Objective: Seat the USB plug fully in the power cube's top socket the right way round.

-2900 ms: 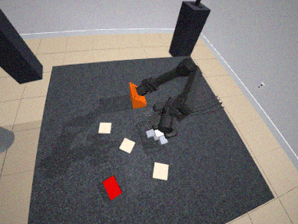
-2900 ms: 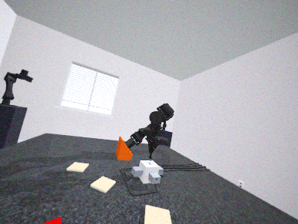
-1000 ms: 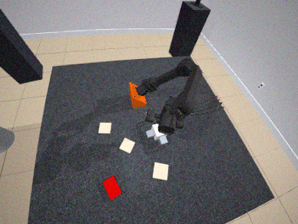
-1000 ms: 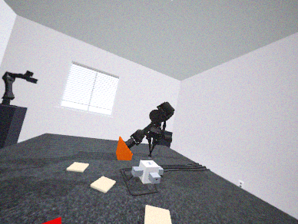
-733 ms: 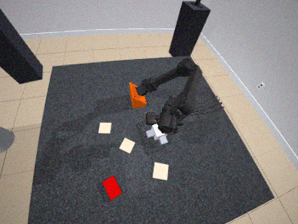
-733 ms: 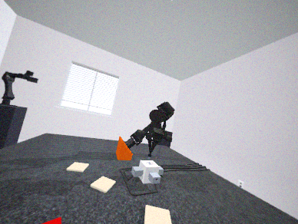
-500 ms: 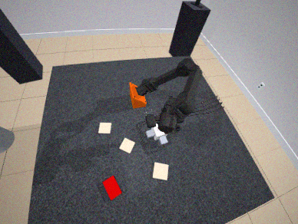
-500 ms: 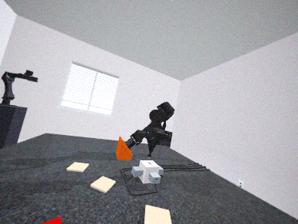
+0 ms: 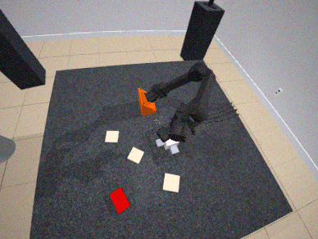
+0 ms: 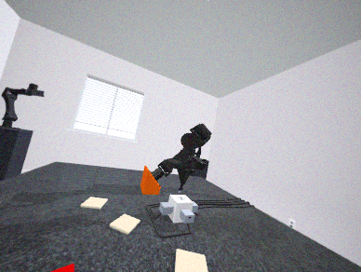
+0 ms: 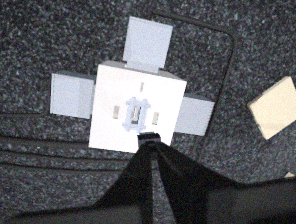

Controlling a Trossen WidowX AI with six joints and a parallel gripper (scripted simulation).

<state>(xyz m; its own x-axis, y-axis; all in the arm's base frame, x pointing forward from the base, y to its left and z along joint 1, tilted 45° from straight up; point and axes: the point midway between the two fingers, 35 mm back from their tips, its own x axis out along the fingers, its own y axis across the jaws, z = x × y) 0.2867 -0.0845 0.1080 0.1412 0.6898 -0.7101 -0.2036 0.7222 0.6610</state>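
Right now my gripper tip is 20 mm above the dark USB plug.
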